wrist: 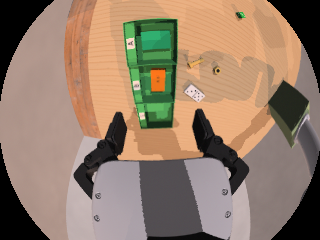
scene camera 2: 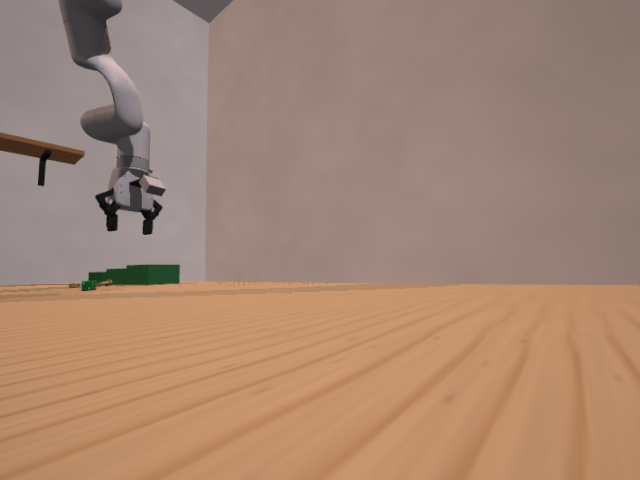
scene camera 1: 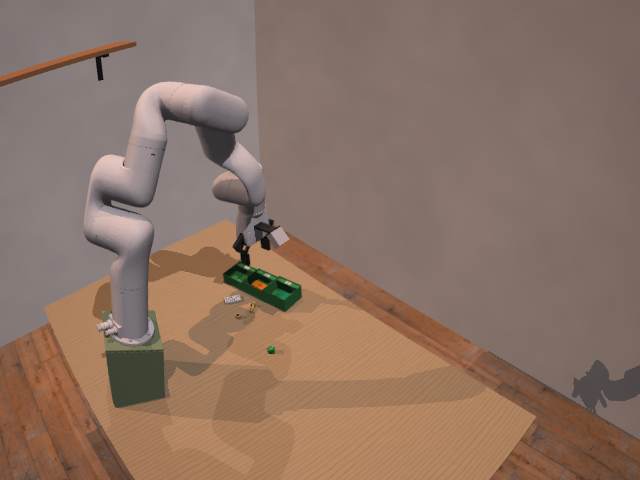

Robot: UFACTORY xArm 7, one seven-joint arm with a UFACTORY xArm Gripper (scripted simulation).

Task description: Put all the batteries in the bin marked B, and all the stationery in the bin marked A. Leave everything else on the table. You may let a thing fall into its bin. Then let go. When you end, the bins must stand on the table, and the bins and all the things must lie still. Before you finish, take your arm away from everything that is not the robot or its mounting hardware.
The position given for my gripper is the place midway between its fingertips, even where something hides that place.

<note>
In view: my gripper (scene camera 2: 130,232) and a joined green bins (scene camera 1: 239,276).
The joined green bins also shows in the wrist view (wrist: 161,115) and in scene camera 2 (scene camera 2: 151,274). My gripper is seen too in the wrist view (wrist: 159,118) and in scene camera 1 (scene camera 1: 255,256).
</note>
